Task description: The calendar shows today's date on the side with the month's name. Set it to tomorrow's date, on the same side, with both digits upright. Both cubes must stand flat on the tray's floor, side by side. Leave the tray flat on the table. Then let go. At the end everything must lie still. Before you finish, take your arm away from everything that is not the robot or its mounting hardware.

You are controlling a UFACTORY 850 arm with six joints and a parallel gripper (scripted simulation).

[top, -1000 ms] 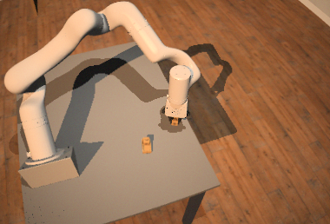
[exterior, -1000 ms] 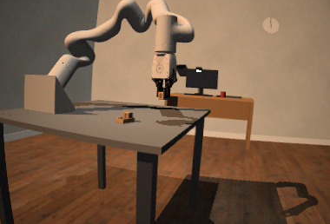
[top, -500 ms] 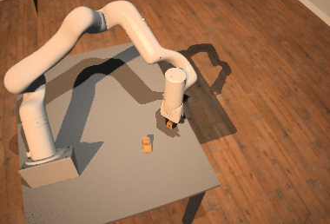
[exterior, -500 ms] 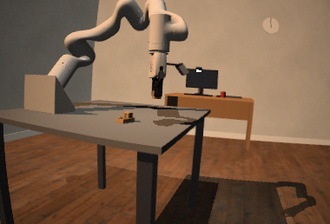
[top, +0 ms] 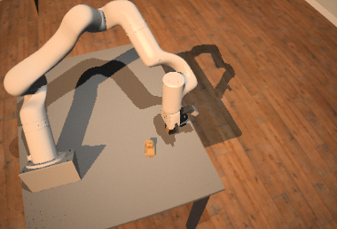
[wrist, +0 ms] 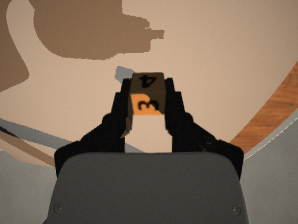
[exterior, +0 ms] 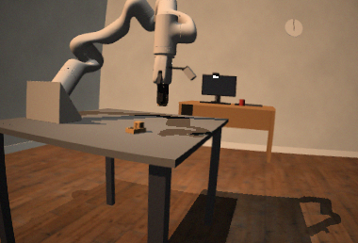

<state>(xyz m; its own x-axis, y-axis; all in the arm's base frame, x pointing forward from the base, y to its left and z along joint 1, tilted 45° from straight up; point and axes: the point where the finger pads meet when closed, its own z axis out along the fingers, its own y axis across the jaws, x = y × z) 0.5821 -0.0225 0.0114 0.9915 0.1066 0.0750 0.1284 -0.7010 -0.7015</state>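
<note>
Now: the calendar cube 11 cm below my hand, 10 cm behind it and 1 cm to the left of it. Round my hand: orange cube (1 cm below); orange tray (13 cm below, 10 cm behind, 1 cm to the right).
</note>
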